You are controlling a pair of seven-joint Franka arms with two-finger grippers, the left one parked.
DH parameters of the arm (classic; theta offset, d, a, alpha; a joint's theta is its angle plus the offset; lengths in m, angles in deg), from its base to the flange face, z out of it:
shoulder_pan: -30.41 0.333 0 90
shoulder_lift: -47.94 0 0 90
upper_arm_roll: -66.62 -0.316 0.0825 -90
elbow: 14.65 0 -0.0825 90
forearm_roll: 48.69 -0.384 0 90
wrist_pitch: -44.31 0 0.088 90
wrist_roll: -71.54 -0.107 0 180
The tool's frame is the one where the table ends.
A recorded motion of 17 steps. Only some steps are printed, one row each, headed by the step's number.
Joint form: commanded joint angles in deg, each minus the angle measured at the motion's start. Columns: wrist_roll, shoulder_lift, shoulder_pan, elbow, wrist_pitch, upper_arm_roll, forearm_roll.
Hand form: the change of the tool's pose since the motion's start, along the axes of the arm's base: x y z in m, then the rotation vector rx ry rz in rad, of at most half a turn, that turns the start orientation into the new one. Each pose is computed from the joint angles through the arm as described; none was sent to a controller.
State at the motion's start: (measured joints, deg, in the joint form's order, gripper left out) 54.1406 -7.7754 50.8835 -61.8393 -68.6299 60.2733 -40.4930
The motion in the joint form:
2: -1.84 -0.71 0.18 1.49 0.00 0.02 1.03
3: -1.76 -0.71 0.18 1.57 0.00 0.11 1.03
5: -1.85 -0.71 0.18 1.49 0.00 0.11 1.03
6: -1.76 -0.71 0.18 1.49 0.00 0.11 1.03
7: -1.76 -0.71 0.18 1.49 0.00 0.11 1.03
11: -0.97 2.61 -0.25 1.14 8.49 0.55 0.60
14: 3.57 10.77 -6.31 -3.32 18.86 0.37 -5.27
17: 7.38 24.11 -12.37 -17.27 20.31 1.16 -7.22
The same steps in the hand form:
2: 0.0024 0.0011 0.0030 -0.0038 -0.0187 -0.0271
3: 0.0028 0.0005 0.0036 -0.0047 -0.0204 -0.0267
5: 0.0027 0.0005 0.0029 -0.0050 -0.0191 -0.0281
6: 0.0027 0.0005 0.0029 -0.0053 -0.0192 -0.0266
7: 0.0027 0.0005 0.0029 -0.0053 -0.0192 -0.0266
11: -0.0083 -0.0152 0.0309 -0.0539 0.0658 -0.0352
14: -0.0179 -0.0919 0.0869 -0.0152 0.2104 -0.0653
17: -0.0473 -0.1742 0.1398 -0.0120 0.2474 -0.1030

